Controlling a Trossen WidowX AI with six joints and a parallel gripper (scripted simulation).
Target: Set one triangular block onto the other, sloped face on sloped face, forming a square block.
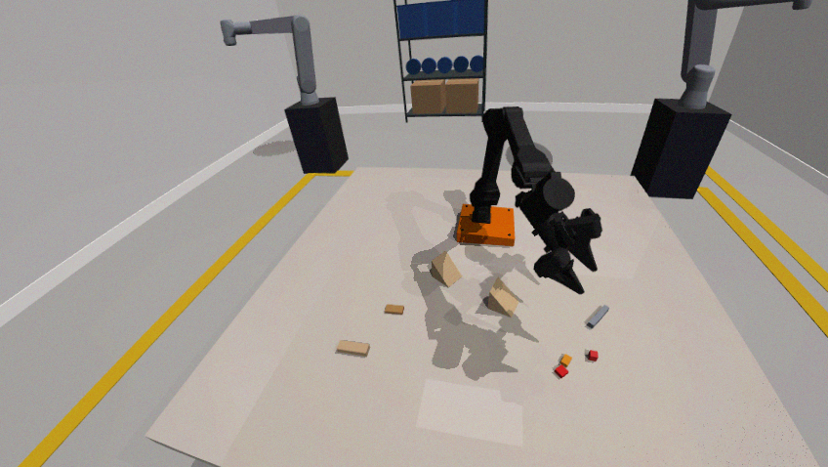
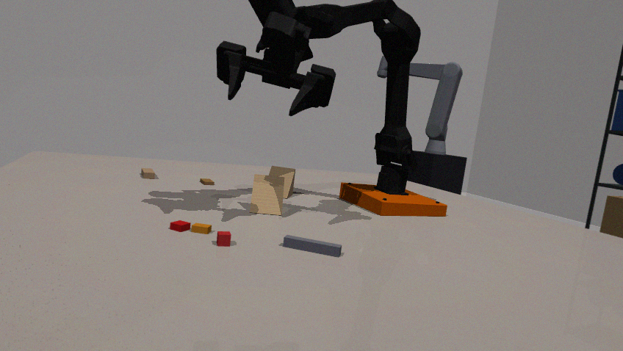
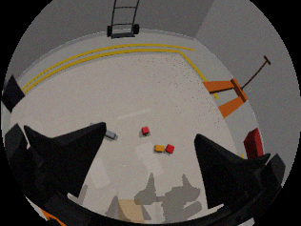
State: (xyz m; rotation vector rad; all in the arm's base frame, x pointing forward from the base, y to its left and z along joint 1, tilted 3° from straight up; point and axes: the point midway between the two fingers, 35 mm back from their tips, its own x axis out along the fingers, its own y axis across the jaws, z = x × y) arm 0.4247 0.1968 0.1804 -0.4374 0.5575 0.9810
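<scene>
Right now the orange cube is 60 mm ahead of my gripper tip, 10 mm to the right of it and 190 mm below it. Round my gripper tip: grey bar (70 mm behind, 80 mm to the left, 180 mm below).
</scene>
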